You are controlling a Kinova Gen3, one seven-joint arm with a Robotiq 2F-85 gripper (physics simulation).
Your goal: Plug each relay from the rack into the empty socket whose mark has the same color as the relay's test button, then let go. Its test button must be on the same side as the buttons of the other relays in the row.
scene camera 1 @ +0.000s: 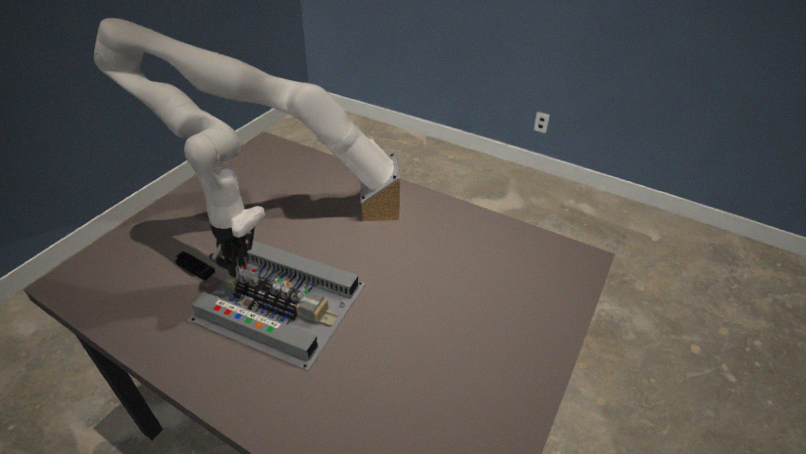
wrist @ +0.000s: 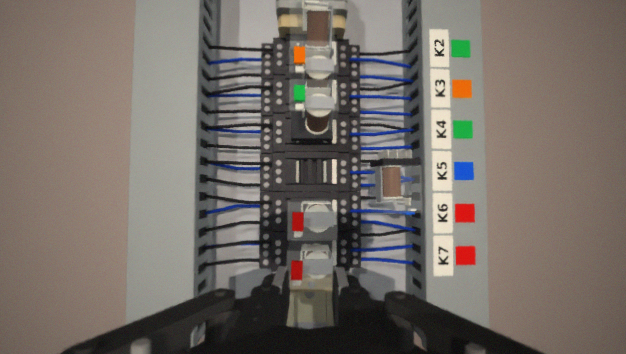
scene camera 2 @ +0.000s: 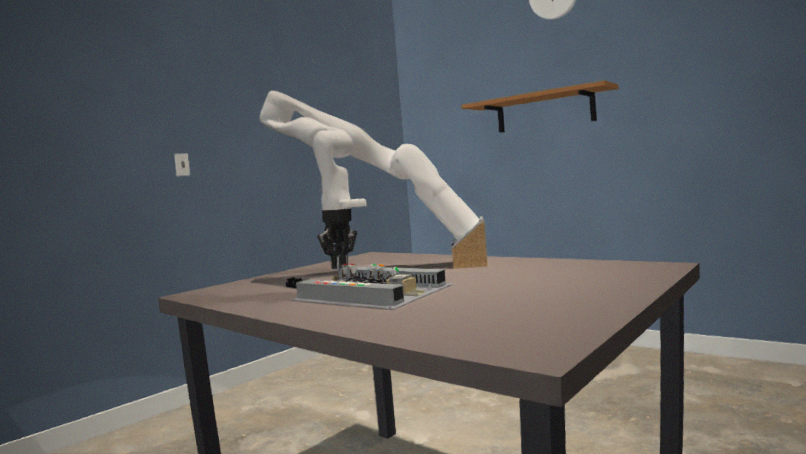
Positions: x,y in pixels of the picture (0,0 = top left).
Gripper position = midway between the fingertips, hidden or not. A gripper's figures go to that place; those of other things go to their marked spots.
My gripper [wrist: 311,283]: 18 cm from the lens. A relay [wrist: 310,264] is 16 cm from the lens. A relay [wrist: 308,219] is 15 cm from the lens. A relay [wrist: 313,103]: 16 cm from the lens.
